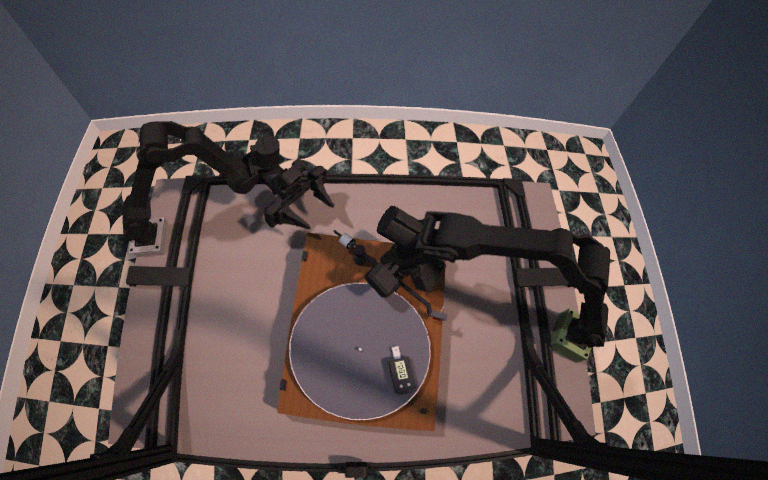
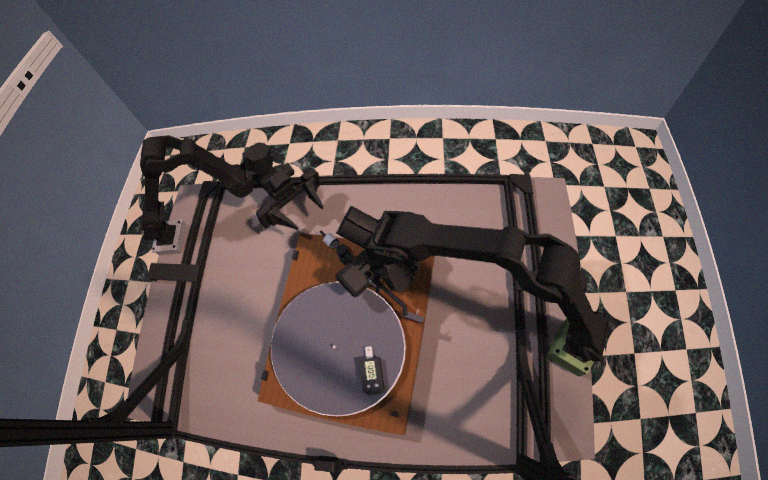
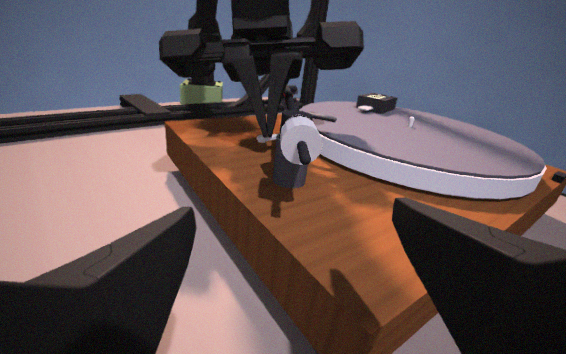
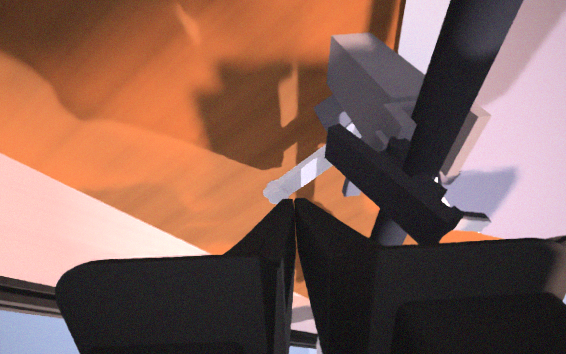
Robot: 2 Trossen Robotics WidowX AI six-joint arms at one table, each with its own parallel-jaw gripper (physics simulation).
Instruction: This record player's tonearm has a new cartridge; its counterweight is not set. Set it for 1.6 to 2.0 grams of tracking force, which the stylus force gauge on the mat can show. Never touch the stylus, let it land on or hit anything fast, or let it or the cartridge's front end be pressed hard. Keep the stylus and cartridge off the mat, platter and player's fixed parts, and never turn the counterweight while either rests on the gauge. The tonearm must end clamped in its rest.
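Places are measured from the left arm's base along level axes (x right, y down, z ahead), in millimetres.
Where they show: left gripper, fingertip midpoint: (image 1: 322, 217) (image 2: 310, 218) (image 3: 294, 213); right gripper, fingertip midpoint: (image 1: 384, 264) (image 2: 367, 264) (image 3: 267, 136) (image 4: 293, 209); left arm's base, origin of the base link: (image 1: 146, 235) (image 2: 166, 235); right arm's base, origin of the base link: (image 1: 578, 333) (image 2: 579, 344) (image 3: 202, 83).
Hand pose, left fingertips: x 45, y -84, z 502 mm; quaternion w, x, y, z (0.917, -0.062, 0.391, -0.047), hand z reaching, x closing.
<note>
Each offset is from my left fingertips to the top centre of the thing. "pt": to the spot under its first point. Level surfaces: height alone.
The tonearm @(pt dz +185, dx +213, dy -5 mm) (image 1: 416, 297) (image 2: 389, 296) lies along the platter's right side, its headshell @(dz +227, dx +256, dy -2 mm) (image 1: 438, 315) (image 2: 414, 318) beyond the rim. I cannot tell if it is clamped. The pale counterweight @(dz +52, dx +67, dy -16 mm) (image 1: 346, 241) (image 2: 330, 240) (image 3: 300, 140) is at its rear. My left gripper (image 1: 321, 216) (image 2: 309, 217) (image 3: 294, 213) is open and empty, behind and apart from the counterweight. My right gripper (image 3: 267, 136) (image 4: 293, 209) is shut and empty, its tips at the end of a small silver lever @(dz +137, dx +134, dy +30 mm) (image 4: 300, 175). The gauge @(dz +131, dx +358, dy +0 mm) (image 1: 401, 373) (image 2: 370, 370) (image 3: 377, 103) lies on the mat @(dy +20 mm) (image 1: 339, 322) (image 2: 317, 322); its digits are unclear. The stylus does not show.
The wooden player base @(dy +46 mm) (image 1: 320, 266) (image 2: 305, 263) (image 3: 300, 240) stands on the table @(dy +111 mm) (image 1: 237, 339). My right arm (image 1: 487, 234) (image 2: 458, 237) reaches over its rear right part. A small spindle @(pt dz +53, dx +308, dy +8 mm) (image 1: 359, 349) (image 3: 411, 121) rises mid-platter. Dark frame rails (image 1: 424, 180) border the table.
</note>
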